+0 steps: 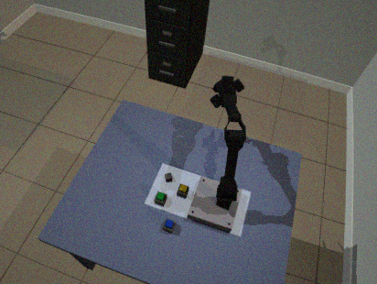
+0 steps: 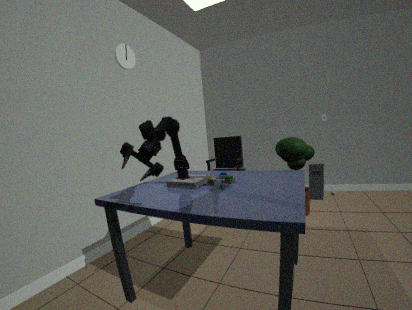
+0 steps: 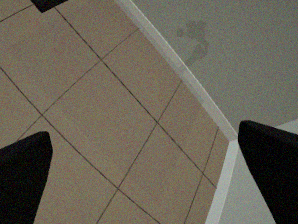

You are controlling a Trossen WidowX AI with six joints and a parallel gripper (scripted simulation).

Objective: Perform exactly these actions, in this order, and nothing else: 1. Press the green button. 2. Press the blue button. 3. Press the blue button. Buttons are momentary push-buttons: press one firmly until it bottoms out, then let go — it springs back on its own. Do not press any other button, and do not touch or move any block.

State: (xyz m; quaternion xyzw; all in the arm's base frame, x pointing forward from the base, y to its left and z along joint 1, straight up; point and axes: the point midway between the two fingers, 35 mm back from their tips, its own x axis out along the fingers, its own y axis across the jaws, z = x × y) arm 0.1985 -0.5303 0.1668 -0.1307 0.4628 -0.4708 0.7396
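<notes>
Now: the green button 90 mm ahead of my gripper tip, 660 mm to the left of it and 150 mm below it. From my gripper tip the other things lie so: yellow button 580 mm to the left, 150 mm below; dark block 100 mm ahead, 540 mm to the left, 170 mm below; blue button 10 mm behind, 770 mm to the left, 150 mm below.
</notes>
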